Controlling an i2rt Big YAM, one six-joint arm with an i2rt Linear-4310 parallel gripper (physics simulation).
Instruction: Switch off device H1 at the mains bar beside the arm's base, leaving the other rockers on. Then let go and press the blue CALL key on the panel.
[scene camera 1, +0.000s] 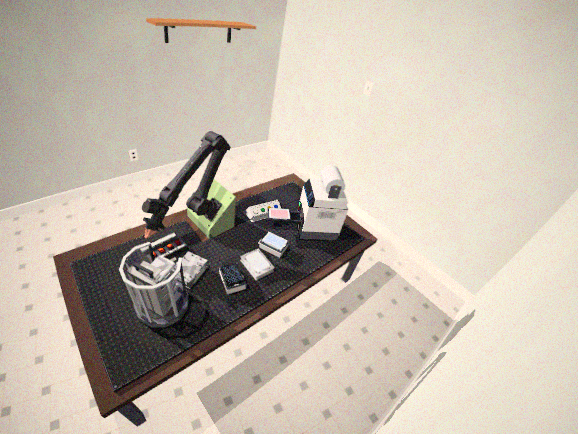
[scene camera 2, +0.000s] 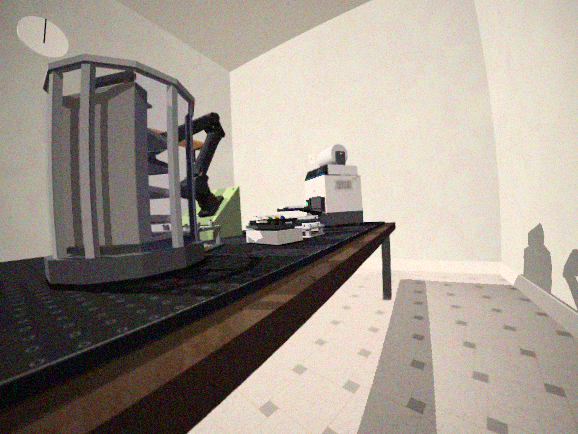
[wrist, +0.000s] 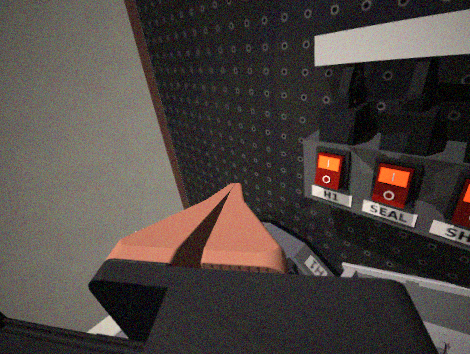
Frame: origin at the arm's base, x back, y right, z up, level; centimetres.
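Seen in the pictures: gripper, between the fingertips: (scene camera 1: 145, 237) (wrist: 236, 192); arm's base, origin of its link: (scene camera 1: 212, 209) (scene camera 2: 212, 207).
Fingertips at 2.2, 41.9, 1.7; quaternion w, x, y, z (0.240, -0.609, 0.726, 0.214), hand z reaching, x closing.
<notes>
Offsets run from my fingertips to a thing's middle, as dx, dy, dz. "spot": to the spot under its first point.
The mains bar @(-0.7, -8.2, -12.4) (scene camera 1: 165, 248) (wrist: 361, 172) lies behind the round basket. Its H1 rocker @(-3.4, -0.5, -10.5) (wrist: 328, 171) shows a lit orange upper half marked I. The SEAL rocker @(-3.8, -5.5, -10.5) (wrist: 393, 185) is lit too, and a third rocker @(spot: -4.1, -9.7, -10.1) (wrist: 464, 205), labelled SH..., is partly in view. In scene camera 1, a rocker @(-4.5, -15.5, -10.5) (scene camera 1: 177, 242) at the bar's right end looks dark red. My gripper (scene camera 1: 147, 233) (wrist: 236, 192) is shut and empty, beyond the bar's H1 end and apart from the rockers. The blue key @(spot: -20.0, -81.2, -8.2) (scene camera 1: 276, 206) is on the white panel @(-15.0, -74.7, -10.9) (scene camera 1: 255, 214); its lettering is unreadable.
A tall basket @(-29.7, +11.1, +1.7) (scene camera 1: 159, 300) (scene camera 2: 125, 265) holding grey-white items stands in front of the bar. A pale rail @(spot: +6.0, -4.0, -13.5) (wrist: 390, 42) runs behind the plugs. A green block (scene camera 1: 227, 215) stands by the arm base. A white printer-like machine @(-47.6, -91.4, +7.7) (scene camera 1: 324, 217) (scene camera 2: 343, 195) stands right of the panel.
</notes>
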